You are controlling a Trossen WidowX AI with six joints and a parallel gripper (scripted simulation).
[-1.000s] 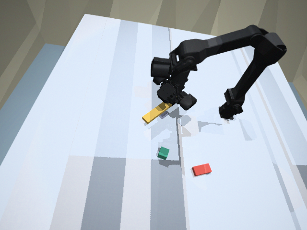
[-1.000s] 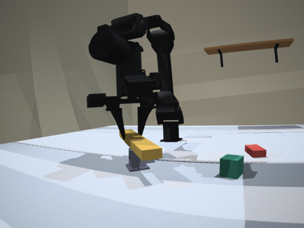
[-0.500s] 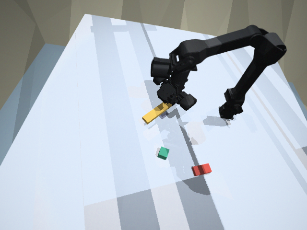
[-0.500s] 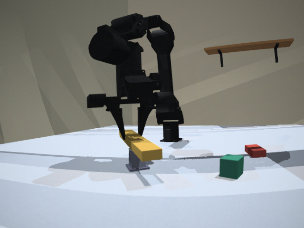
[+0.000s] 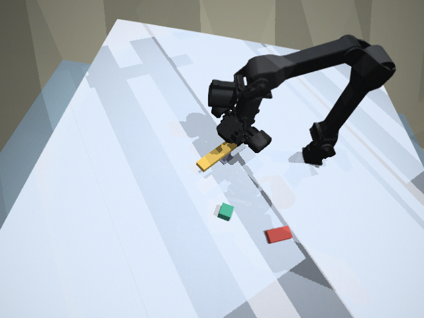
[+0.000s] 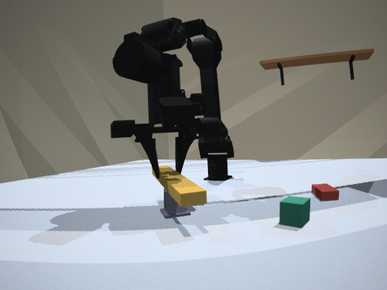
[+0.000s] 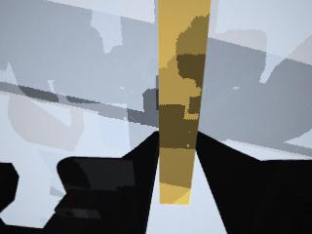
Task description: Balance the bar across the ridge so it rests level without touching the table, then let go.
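Right now the yellow bar is 20 mm ahead of my gripper tip and 20 mm to the left of it. The rest, counted from my gripper tip: flat red block: 140 mm behind, 260 mm to the left, 50 mm below; then green cube: 10 mm ahead, 210 mm to the left, 40 mm below.
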